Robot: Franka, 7 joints.
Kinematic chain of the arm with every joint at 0, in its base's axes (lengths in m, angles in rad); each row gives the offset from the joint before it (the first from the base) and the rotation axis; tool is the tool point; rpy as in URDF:
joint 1: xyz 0 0 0.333 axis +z
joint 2: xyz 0 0 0 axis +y
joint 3: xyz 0 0 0.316 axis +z
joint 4: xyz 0.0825 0 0 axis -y
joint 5: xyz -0.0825 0 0.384 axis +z
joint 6: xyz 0 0 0 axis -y
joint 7: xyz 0.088 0 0 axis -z
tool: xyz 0 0 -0.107 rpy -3.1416 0 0
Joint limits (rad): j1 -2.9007..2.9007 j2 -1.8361..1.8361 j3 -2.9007..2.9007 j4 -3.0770..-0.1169 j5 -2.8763..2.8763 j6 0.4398..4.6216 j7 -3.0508..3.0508
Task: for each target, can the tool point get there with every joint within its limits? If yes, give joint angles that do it. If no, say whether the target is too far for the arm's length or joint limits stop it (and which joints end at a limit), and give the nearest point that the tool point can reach.
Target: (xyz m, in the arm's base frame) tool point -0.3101 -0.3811 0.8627
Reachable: yes | joints -1.0706 0.0627 -1.5086 -1.1576 -1.8097 3.6160 -0.6506
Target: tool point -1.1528 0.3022 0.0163
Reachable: no: too far | nearest point -0.8020 0.2102 0.1127 | short by 0.375 m
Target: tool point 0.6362 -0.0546 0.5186
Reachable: yes | joints -1.1267 0.9309 1.2754 -1.7203 -1.2554 3.5734 -0.7591
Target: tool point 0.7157 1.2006 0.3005
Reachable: no: too far | nearest point 0.4392 0.7367 0.3131 | short by 0.540 m
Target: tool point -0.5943 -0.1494 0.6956
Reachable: yes | joints -1.9351 0.7637 -1.3099 -1.2971 1.6465 3.6125 -1.5219
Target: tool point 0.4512 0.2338 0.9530
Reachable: yes | joints -1.1071 -0.0140 1.6715 -1.1726 0.9995 2.9205 2.2128
